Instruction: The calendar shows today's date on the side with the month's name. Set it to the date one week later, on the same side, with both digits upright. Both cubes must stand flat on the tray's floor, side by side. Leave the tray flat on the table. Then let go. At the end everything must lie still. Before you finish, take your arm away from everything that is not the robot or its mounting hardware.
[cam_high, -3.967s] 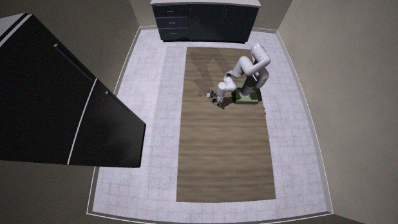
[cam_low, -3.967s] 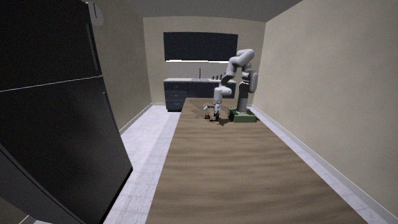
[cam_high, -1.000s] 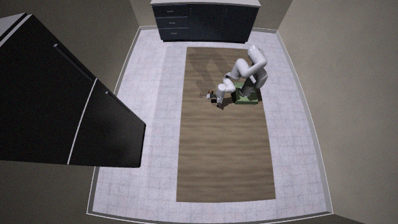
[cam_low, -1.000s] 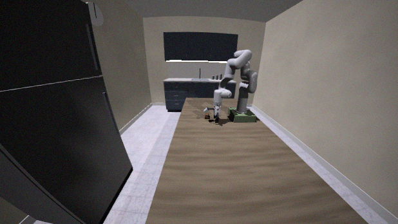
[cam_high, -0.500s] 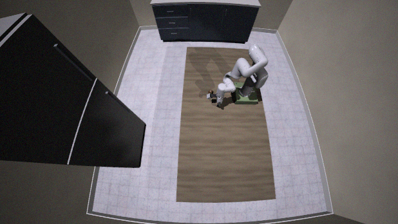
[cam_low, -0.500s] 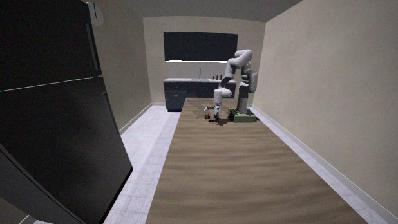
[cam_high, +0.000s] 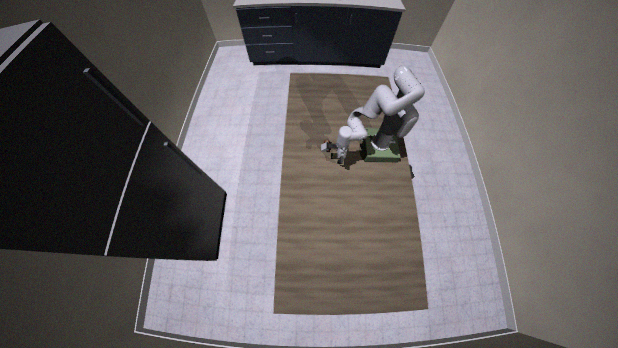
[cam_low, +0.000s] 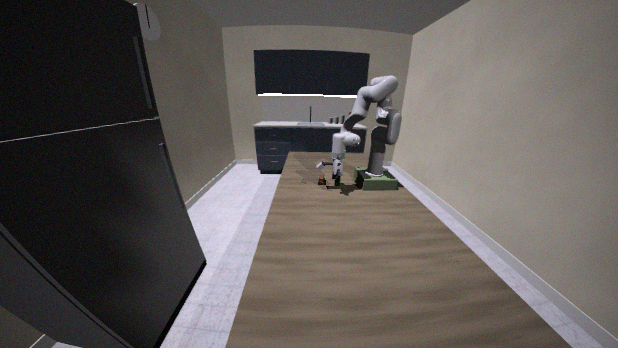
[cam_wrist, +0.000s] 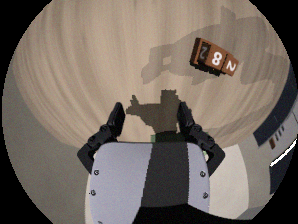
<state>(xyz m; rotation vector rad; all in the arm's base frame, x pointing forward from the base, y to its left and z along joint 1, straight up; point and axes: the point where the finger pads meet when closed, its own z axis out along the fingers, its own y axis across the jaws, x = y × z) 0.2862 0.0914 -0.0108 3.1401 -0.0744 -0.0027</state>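
Now: hand 130 mm to the left of the calendar cube, 70 mm short of it and 40 mm above it. The rest, counted from my hand: calendar tray 110 mm to the right, 70 mm ahead, 50 mm below.
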